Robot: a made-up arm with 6 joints.
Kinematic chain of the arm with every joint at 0, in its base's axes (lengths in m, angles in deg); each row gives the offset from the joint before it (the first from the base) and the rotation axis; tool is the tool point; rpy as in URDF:
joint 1: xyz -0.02 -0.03 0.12 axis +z
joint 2: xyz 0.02 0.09 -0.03 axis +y
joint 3: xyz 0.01 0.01 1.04 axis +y
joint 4: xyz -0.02 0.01 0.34 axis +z
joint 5: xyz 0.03 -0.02 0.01 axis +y
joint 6: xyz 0.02 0 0.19 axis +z
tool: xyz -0.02 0 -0.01 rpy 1.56 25.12 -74.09
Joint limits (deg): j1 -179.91..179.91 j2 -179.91..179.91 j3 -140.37..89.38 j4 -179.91..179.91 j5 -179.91..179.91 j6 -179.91..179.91
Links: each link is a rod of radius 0.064 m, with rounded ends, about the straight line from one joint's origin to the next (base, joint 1, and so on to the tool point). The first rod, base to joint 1, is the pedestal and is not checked.
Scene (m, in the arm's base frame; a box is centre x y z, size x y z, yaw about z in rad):
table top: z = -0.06
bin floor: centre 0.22 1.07 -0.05 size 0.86 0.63 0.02 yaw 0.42
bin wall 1: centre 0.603 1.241 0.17 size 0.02 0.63 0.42 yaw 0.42
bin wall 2: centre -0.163 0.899 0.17 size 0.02 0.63 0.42 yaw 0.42
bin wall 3: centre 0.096 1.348 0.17 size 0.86 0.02 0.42 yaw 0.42
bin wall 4: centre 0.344 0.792 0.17 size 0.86 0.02 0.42 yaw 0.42
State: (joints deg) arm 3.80 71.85 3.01 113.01 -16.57 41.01
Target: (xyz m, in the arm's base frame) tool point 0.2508 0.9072 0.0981
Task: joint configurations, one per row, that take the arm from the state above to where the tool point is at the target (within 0.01 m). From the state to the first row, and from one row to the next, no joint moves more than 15 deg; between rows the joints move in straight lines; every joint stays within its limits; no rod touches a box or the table.
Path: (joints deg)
1: -7.18 57.20 -9.19 114.73 -13.38 41.04
2: -18.16 42.54 -21.39 116.45 -10.19 41.06
3: -29.14 27.89 -33.59 118.17 -7.00 41.09
4: -40.12 13.24 -45.79 119.89 -3.81 41.11
5: -51.11 -1.42 -57.99 121.61 -0.62 41.14
6: -62.09 -16.07 -70.19 123.33 2.57 41.16
7: -73.07 -30.72 -82.39 125.05 5.76 41.19
8: -84.05 -45.38 -94.60 126.76 8.95 41.21
9: -95.03 -60.03 -106.80 128.48 12.15 41.24

